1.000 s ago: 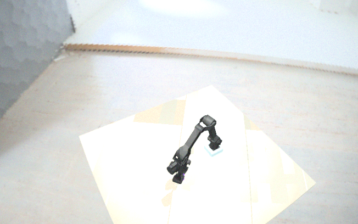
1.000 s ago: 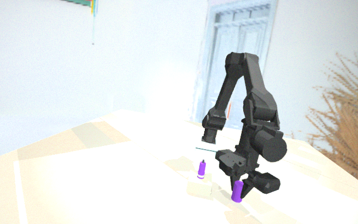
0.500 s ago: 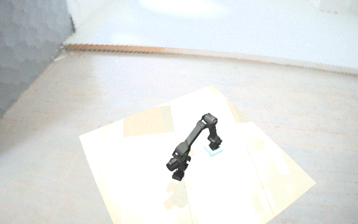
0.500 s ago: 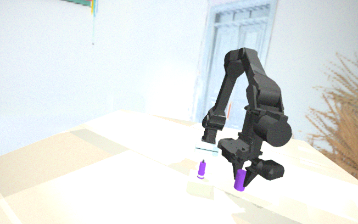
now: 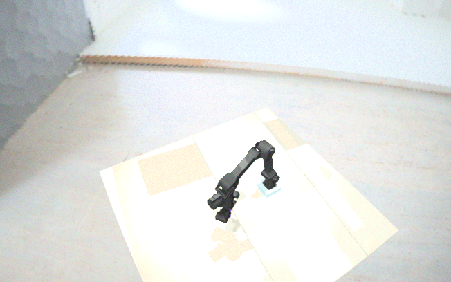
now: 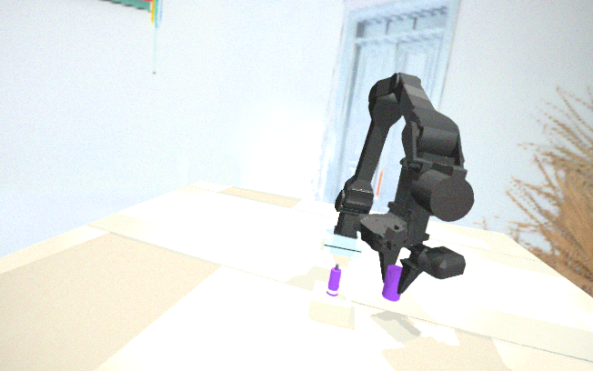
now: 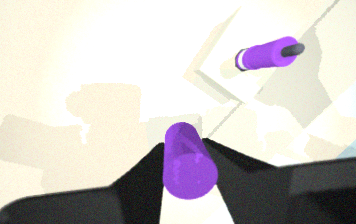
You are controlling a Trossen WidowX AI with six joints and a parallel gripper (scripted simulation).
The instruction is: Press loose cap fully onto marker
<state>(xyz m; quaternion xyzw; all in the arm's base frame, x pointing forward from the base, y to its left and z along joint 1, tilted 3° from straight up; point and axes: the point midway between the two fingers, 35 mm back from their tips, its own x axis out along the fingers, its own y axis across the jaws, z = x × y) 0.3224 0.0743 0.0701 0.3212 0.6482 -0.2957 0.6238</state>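
Now: the holder block 20 mm behind my gripper tip, 100 mm to the right of it and 60 mm below it. The rest, counted from my gripper tip: purple cap: 10 mm above.
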